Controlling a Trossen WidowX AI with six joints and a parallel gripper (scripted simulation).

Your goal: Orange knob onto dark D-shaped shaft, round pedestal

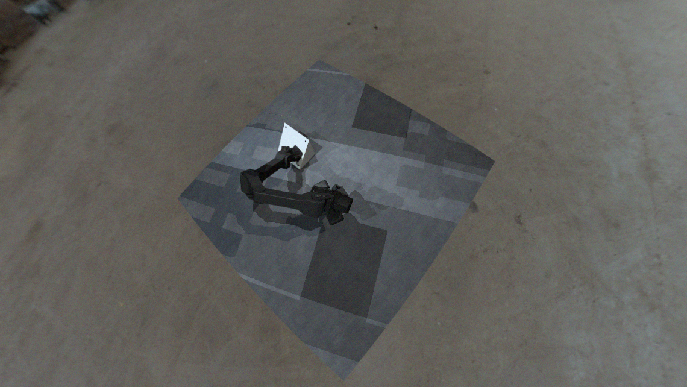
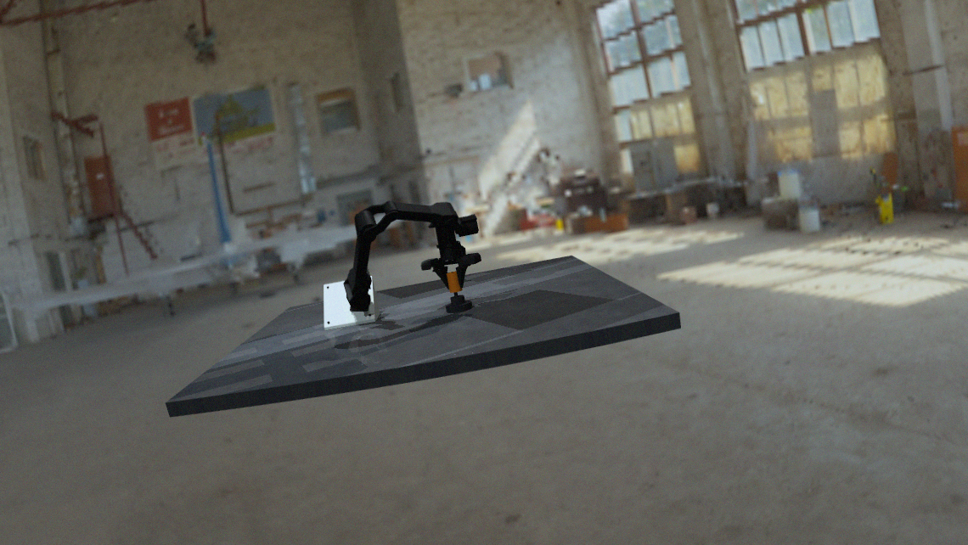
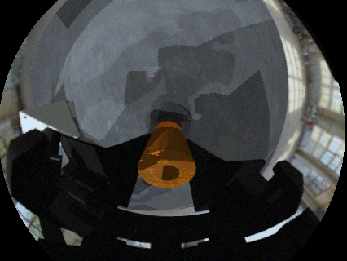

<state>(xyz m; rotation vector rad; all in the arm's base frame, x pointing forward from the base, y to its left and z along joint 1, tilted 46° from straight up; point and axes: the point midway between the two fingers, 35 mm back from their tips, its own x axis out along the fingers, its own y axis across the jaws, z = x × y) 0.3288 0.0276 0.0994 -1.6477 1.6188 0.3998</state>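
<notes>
My gripper tip is now 2 cm below the orange knob. Also, from my gripper tip: dark round pedestal 4 cm below.
</notes>
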